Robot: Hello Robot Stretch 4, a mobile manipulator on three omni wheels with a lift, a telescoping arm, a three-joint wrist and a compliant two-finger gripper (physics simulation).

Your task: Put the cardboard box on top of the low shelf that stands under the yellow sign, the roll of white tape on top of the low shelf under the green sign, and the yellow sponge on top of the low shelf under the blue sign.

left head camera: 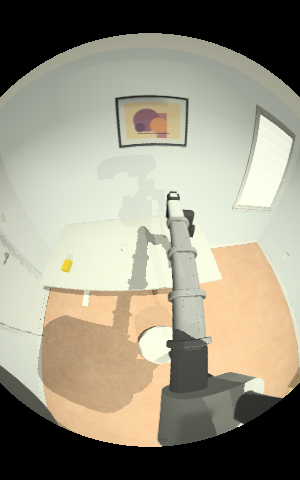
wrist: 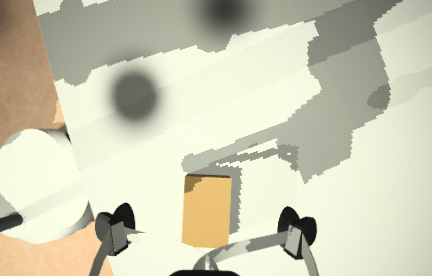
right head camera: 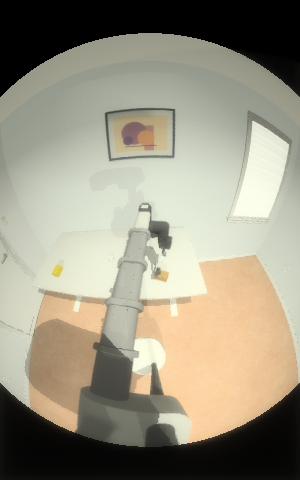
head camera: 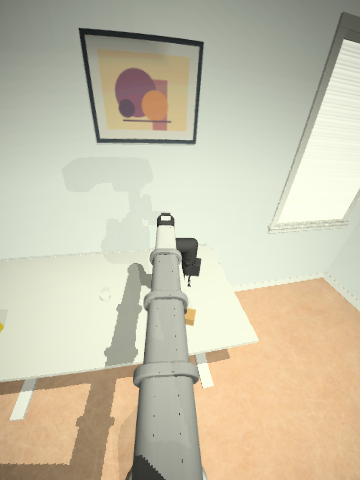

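Where they show: gripper, fingertip midpoint: (wrist: 206,222) (right head camera: 160,264); robot's base at its link origin: (left head camera: 159,343) (right head camera: 144,354).
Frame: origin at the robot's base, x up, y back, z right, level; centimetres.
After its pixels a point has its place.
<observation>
The cardboard box (head camera: 190,317) @(x 74.2, y -57.8, z 11.7 cm) (right head camera: 161,276) @(x 74.1, y -57.7, z 10.0 cm) (wrist: 206,211) @(x 74.2, y -60.3, z 9.7 cm) lies on the right part of the white table (head camera: 225,320) @(x 69.2, y -58.4, z 30.2 cm) (left head camera: 210,270) @(x 69.2, y -54.6, z 35.4 cm) (right head camera: 192,285) @(x 69.2, y -53.5, z 33.1 cm). My gripper (wrist: 206,222) @(x 84.2, y -60.7, z 8.8 cm) is open and points down above the box. In the wrist view the box shows between the two fingertips, apart from both; nothing is held. In the head view the arm partly hides the box and the gripper. The roll of white tape (head camera: 104,294) @(x 71.6, y -74.6, z -33.6 cm) (left head camera: 124,247) @(x 71.6, y -74.0, z -32.5 cm) (right head camera: 111,257) @(x 71.7, y -73.8, z -32.0 cm) lies near the table's middle. The yellow sponge (left head camera: 67,265) @(x 73.3, y -51.4, z -78.2 cm) (right head camera: 57,270) @(x 73.3, y -51.3, z -78.4 cm) lies at its left end. The signs and low shelves do not show.
The table stands against a wall with a framed picture (head camera: 145,90) @(x 165.0, y -121.5, z -10.1 cm) (left head camera: 152,121) @(x 161.6, y -121.5, z -9.9 cm) (right head camera: 140,134) @(x 161.3, y -121.5, z -9.4 cm). A window (head camera: 320,135) @(x 150.5, y -138.6, z 105.3 cm) (left head camera: 265,160) @(x 147.8, y -140.7, z 121.0 cm) (right head camera: 260,170) @(x 145.6, y -140.8, z 121.5 cm) is at the right. The extended arm reaches over the table. A round white object (left head camera: 156,345) @(x 18.7, y 0.8, z -3.5 cm) (right head camera: 150,356) @(x 18.7, y 0.0, z 6.3 cm) (wrist: 40,185) @(x 18.7, y -2.9, z 0.0 cm) stands before the table.
</observation>
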